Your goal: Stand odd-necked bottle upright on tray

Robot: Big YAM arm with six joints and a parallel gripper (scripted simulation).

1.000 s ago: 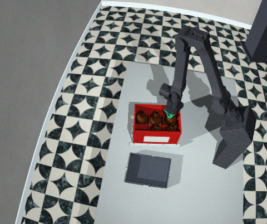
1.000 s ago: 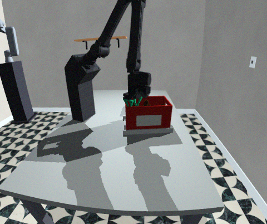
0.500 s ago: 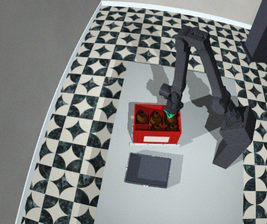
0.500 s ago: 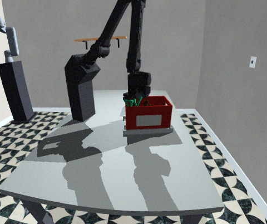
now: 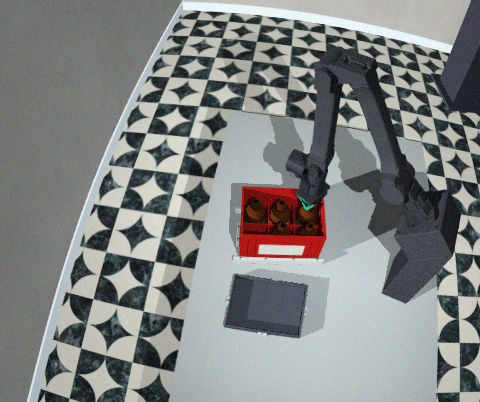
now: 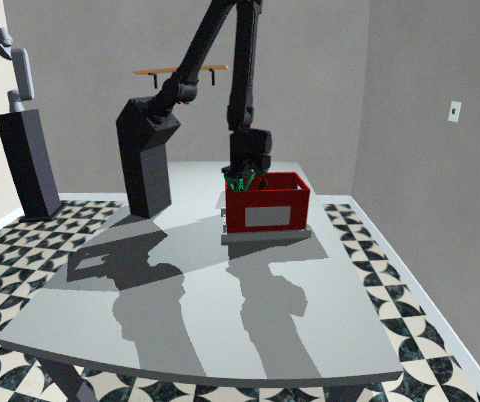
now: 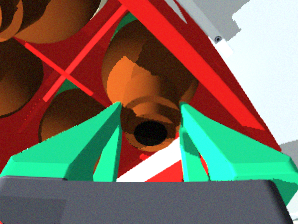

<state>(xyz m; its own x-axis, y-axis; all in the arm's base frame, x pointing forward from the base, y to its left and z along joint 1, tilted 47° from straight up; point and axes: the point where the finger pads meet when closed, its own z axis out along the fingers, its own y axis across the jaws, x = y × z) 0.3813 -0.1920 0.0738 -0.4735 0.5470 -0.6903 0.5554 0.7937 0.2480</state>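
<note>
My hand is 9 cm short of the glass bottle and 6 cm above it. Round my hand: crate 9 cm ahead, 4 cm to the left, 7 cm below; dark grey tray 15 cm ahead, 31 cm to the left, 14 cm below.
</note>
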